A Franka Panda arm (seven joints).
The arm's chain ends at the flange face. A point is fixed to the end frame.
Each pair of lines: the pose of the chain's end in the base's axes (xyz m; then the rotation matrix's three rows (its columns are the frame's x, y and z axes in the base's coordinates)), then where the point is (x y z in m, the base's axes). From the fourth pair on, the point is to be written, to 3 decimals.
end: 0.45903 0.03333 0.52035; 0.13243 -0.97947 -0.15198; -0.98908 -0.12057 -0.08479; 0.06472 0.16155 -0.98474
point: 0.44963 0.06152 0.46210
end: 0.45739 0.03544 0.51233; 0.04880 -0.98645 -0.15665; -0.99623 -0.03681 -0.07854; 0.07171 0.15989 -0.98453
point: 0.45050 0.06392 0.45387
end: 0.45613 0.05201 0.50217; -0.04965 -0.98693 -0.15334; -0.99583 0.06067 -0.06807; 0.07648 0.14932 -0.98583
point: 0.45267 0.08072 0.44352
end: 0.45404 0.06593 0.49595; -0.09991 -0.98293 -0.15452; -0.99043 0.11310 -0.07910; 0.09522 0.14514 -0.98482
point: 0.452 0.094 0.437
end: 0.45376 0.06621 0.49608; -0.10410 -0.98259 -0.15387; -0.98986 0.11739 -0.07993; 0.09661 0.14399 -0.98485
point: 0.452 0.094 0.437
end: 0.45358 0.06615 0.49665; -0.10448 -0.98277 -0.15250; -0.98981 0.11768 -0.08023; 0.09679 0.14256 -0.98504
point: 0.452 0.094 0.437
